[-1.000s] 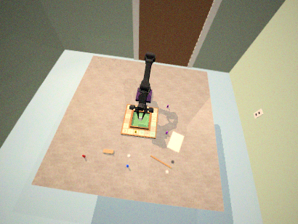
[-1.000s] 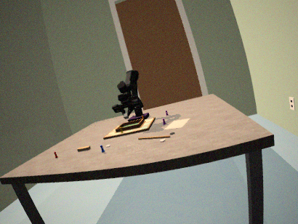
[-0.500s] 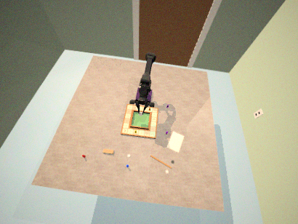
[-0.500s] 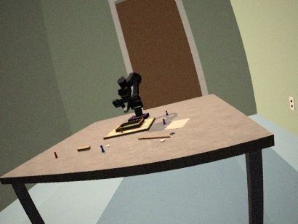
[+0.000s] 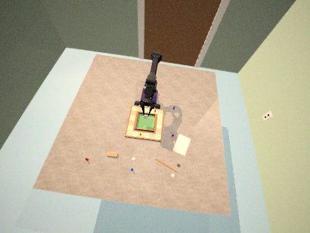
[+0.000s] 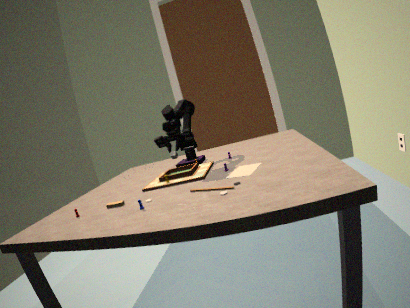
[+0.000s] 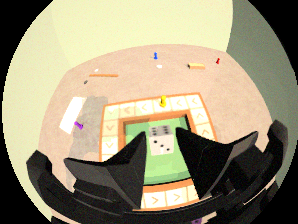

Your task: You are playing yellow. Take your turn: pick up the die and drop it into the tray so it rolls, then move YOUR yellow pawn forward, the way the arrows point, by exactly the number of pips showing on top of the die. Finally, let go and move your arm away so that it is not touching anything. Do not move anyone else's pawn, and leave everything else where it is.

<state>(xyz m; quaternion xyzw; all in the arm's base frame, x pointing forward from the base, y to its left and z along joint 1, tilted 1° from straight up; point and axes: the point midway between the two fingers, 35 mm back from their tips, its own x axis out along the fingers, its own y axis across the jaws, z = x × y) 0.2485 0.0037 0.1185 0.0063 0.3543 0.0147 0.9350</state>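
Now: gripper tip 110 mm short of the yellow pawn, 100 mm above it and 20 mm to the left of it. The rest, counted from my gripper tip: white sheet: 310 mm to the left, 130 mm ahead, 120 mm below; then green tray: 120 mm below; then wooden block: 300 mm ahead, 190 mm to the right, 120 mm below.
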